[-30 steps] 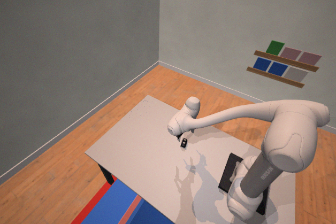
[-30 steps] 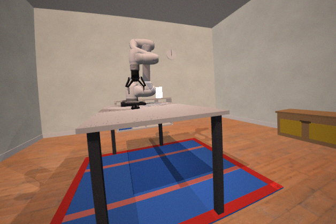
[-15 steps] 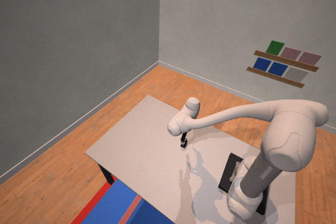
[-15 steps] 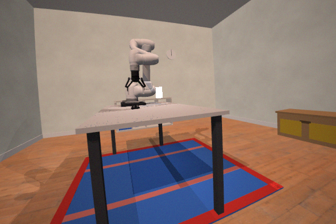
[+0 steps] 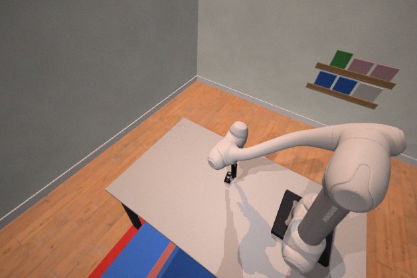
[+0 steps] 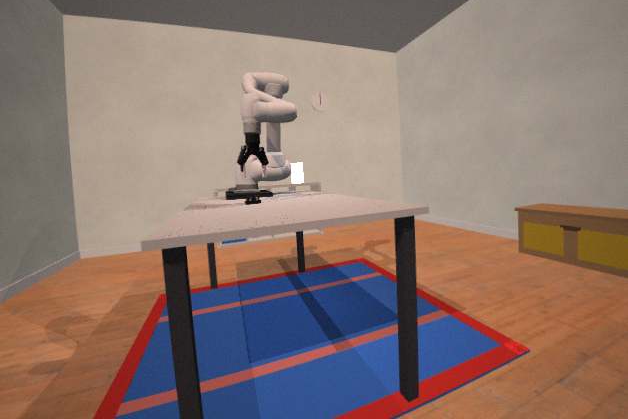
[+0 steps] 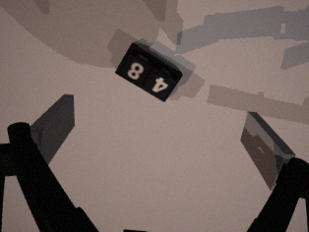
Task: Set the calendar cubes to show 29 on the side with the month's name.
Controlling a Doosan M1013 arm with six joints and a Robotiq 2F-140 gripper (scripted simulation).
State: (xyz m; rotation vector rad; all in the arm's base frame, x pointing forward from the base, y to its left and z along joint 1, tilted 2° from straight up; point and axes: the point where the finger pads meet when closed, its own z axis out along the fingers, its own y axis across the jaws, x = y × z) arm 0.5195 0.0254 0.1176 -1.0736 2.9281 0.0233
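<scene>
Right now my hand is 140 mm above the black calendar tray and 20 mm to the left of it.
</scene>
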